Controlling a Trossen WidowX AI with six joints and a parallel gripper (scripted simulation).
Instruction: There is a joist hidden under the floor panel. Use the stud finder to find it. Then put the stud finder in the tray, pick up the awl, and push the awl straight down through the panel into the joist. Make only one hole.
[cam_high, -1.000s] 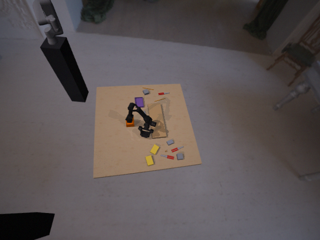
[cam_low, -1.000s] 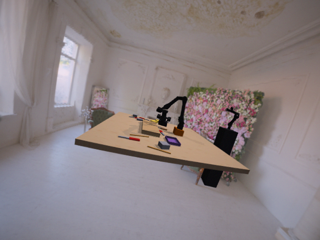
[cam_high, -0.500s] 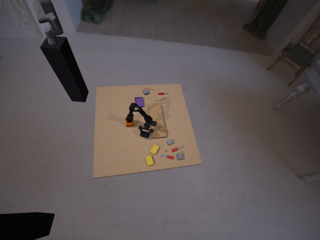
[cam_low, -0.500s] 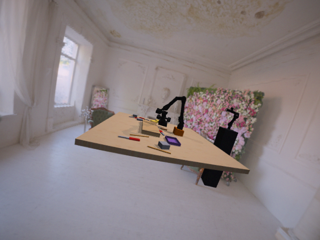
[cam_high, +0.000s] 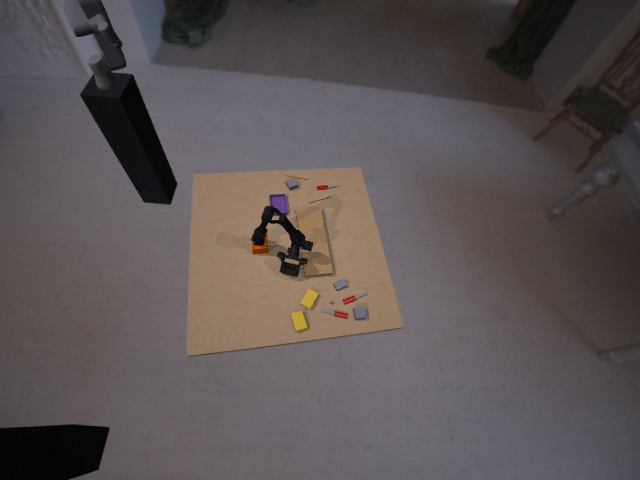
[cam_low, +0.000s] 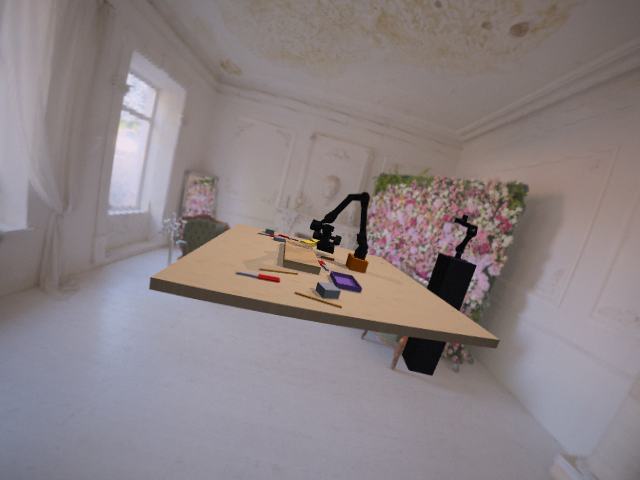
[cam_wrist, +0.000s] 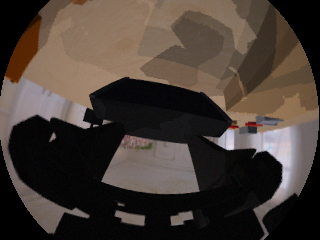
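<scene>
My gripper tip is now 130 mm to the right of the awl and 70 mm above it. The rest, counted from my gripper tip: stud finder: 10 mm below, 10 mm behind; purple tray: 540 mm to the left, 120 mm behind, 70 mm below.
</scene>
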